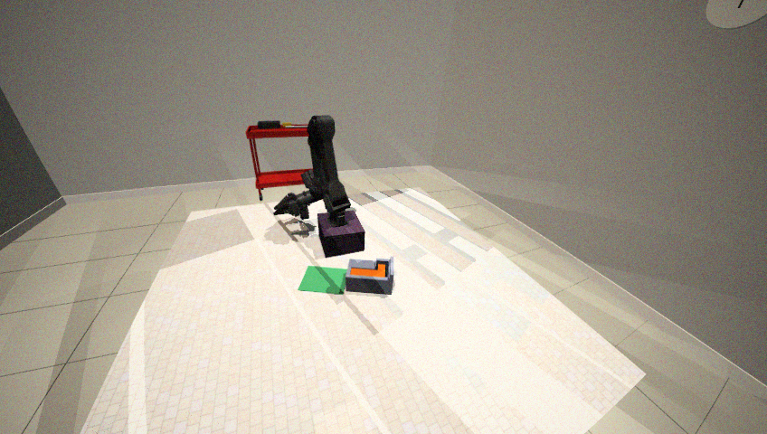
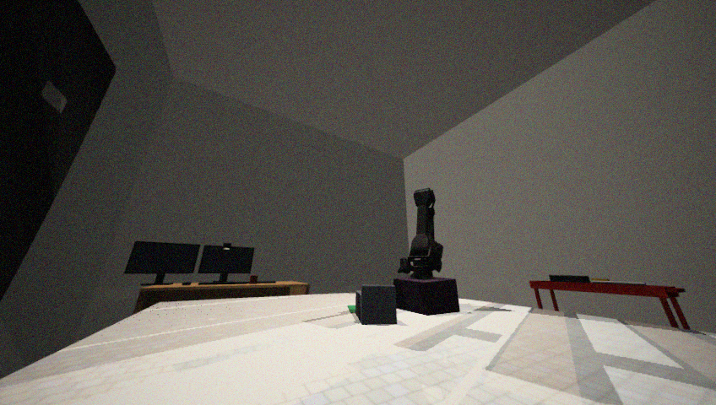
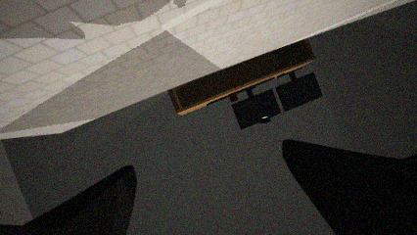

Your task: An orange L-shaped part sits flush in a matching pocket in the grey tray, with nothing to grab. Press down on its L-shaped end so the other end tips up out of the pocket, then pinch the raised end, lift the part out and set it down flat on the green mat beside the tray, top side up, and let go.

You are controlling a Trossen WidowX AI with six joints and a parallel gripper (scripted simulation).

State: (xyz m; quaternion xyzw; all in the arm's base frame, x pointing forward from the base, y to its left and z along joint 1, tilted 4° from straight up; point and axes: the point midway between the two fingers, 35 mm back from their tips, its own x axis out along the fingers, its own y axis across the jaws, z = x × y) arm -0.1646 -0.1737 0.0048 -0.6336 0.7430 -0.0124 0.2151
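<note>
Now: gripper tip 44 cm short of the orange L-shaped part, 21 cm to the right of it and 7 cm above it. The rest, counted from my gripper tip: green mat (34 cm ahead, 8 cm to the left, 13 cm below).
</note>
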